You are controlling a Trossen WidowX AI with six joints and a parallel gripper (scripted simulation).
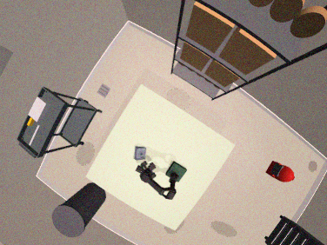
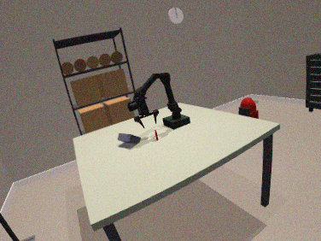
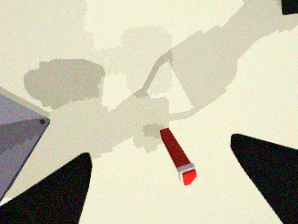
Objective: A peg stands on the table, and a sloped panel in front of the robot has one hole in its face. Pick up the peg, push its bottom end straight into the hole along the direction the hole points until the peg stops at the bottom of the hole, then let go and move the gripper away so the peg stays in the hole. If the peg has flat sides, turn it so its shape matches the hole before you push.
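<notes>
Now: gripper tip 6 cm to the right of the red peg, 4 cm above it and 1 cm past it. Round my gripper tip: grey sloped panel: 16 cm ahead, 7 cm to the right, 6 cm below.
</notes>
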